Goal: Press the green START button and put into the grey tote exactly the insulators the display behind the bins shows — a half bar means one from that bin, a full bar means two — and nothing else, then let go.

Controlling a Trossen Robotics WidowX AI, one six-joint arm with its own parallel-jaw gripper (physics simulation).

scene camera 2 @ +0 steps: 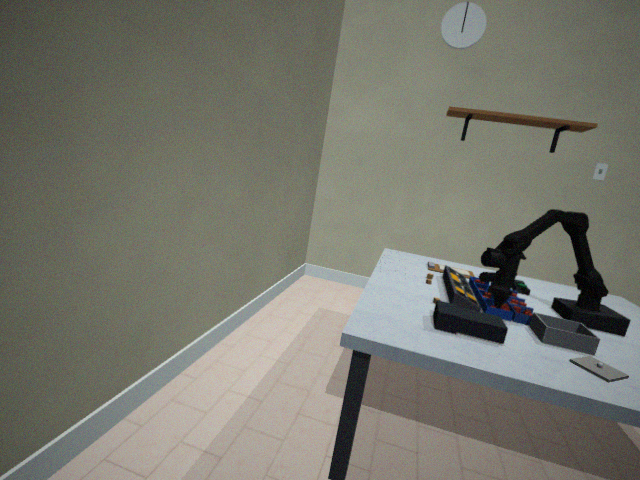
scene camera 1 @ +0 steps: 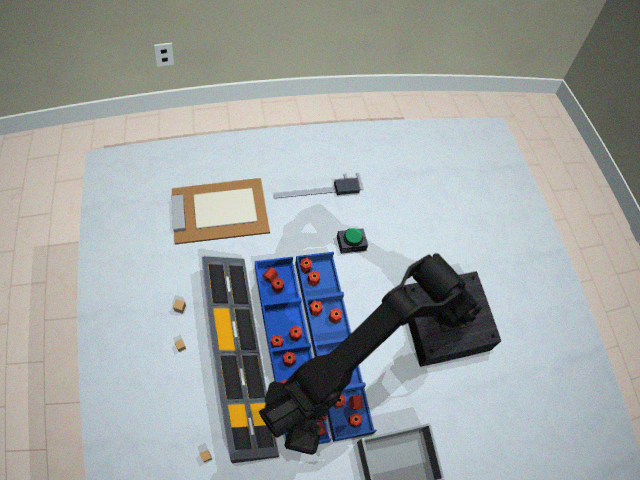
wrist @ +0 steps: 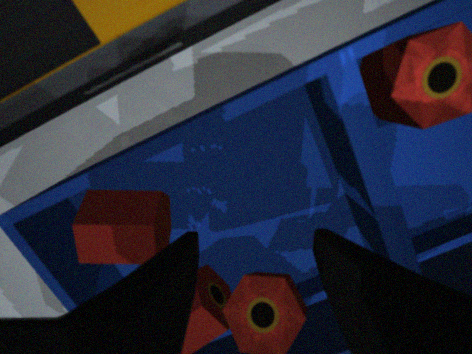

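Note:
My gripper (wrist: 256, 241) (scene camera 2: 500, 302) is partly open and empty, low over the end bin of the row beside the display. In the wrist view, an insulator on its side (wrist: 122, 242) is left of the fingers; an upright red insulator (wrist: 262, 314) stands between them in the image, another partly hidden beside it. An insulator (wrist: 440, 77) stands in the neighbouring bin. The display (scene camera 1: 253, 456) shows one full orange bar in its second row, left, and half bars left and right in the bottom row. The green START button (scene camera 1: 353, 236) and grey tote (scene camera 1: 433, 449) (scene camera 2: 568, 343) are away from the gripper.
A clipboard (scene camera 1: 262, 211) and a caliper-like tool (scene camera 1: 346, 186) lie behind the bins. Small wooden blocks (scene camera 1: 178, 305) (scene camera 1: 179, 344) (scene camera 1: 205, 455) lie left of the display. A black box (scene camera 2: 467, 322) stands at the display's end. A flat plate (scene camera 2: 594, 367) lies near the tote.

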